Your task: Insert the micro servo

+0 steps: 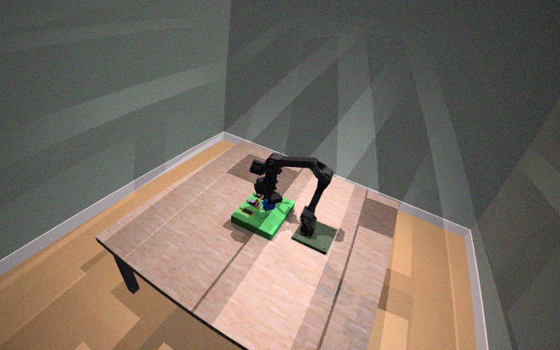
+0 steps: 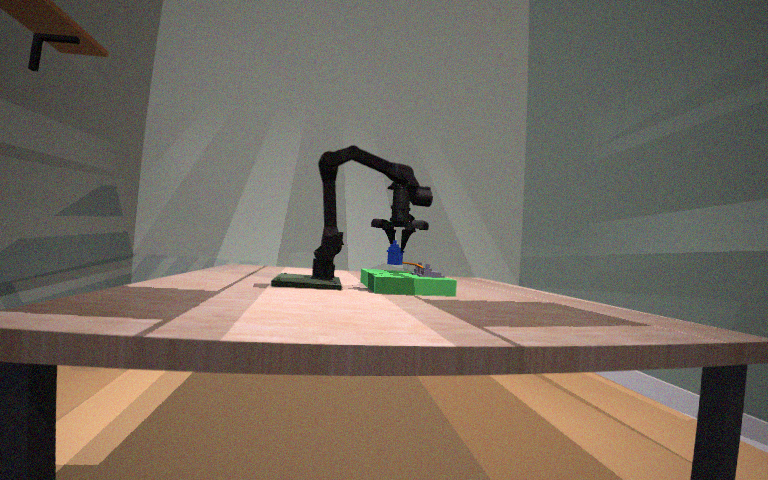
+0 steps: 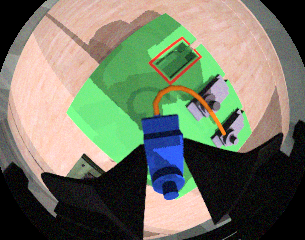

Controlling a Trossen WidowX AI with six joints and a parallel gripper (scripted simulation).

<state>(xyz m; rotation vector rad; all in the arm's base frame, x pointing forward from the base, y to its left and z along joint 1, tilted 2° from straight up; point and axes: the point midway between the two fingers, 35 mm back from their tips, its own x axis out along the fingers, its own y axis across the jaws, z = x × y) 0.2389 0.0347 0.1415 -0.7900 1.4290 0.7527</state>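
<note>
The green deck is 10 cm below my gripper tip, 3 cm to the right of it and 2 cm behind it.
</note>
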